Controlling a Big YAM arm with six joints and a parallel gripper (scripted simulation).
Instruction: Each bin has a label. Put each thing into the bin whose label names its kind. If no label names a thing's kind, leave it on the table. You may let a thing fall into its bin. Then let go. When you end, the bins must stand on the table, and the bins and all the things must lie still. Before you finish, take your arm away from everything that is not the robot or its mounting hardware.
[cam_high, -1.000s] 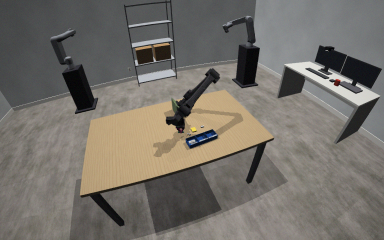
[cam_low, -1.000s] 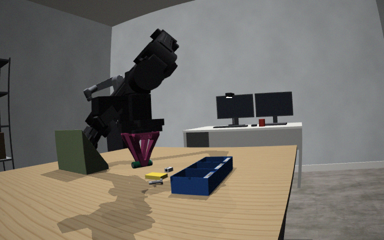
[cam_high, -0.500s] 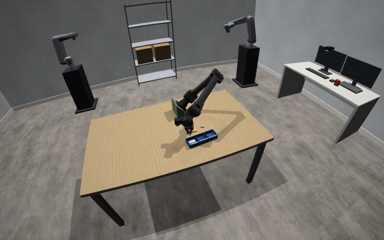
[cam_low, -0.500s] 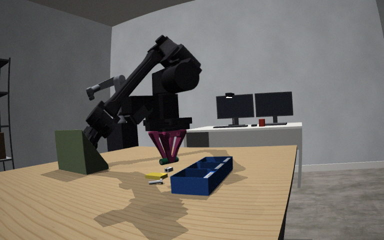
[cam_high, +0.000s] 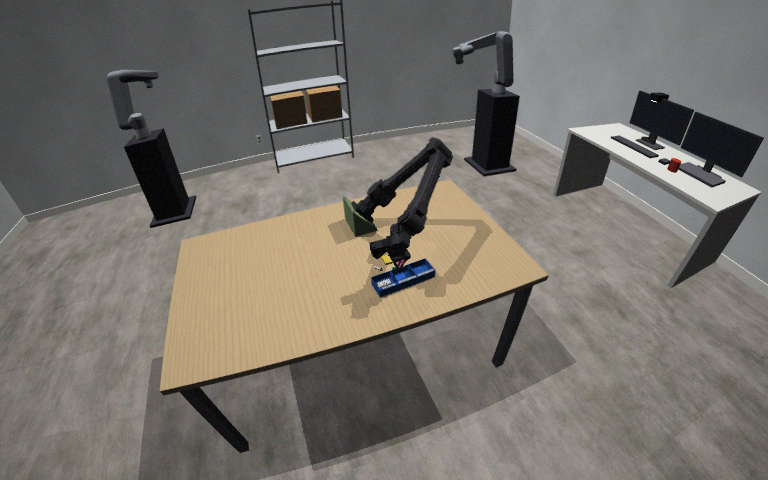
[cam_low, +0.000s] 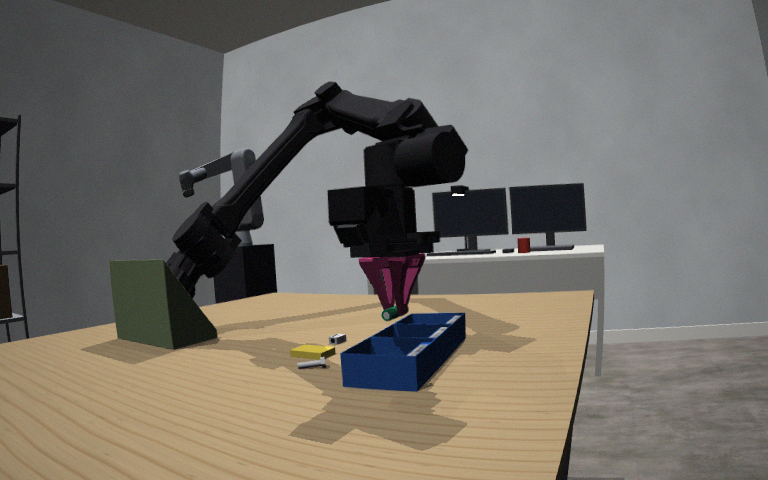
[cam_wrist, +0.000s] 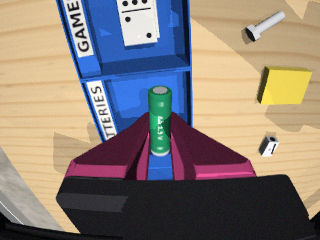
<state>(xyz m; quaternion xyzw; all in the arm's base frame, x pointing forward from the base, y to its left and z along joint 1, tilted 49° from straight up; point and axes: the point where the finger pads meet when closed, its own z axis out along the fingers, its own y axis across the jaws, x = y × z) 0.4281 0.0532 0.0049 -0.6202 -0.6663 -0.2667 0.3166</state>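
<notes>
Right now the blue three-part bin is 1 cm ahead of my hand, 2 cm to the left of it and 5 cm below it. Also, from my hand: bolt 8 cm behind, 6 cm to the right, 6 cm below; then yellow block 13 cm behind, 7 cm below; then green battery right at my hand.
</notes>
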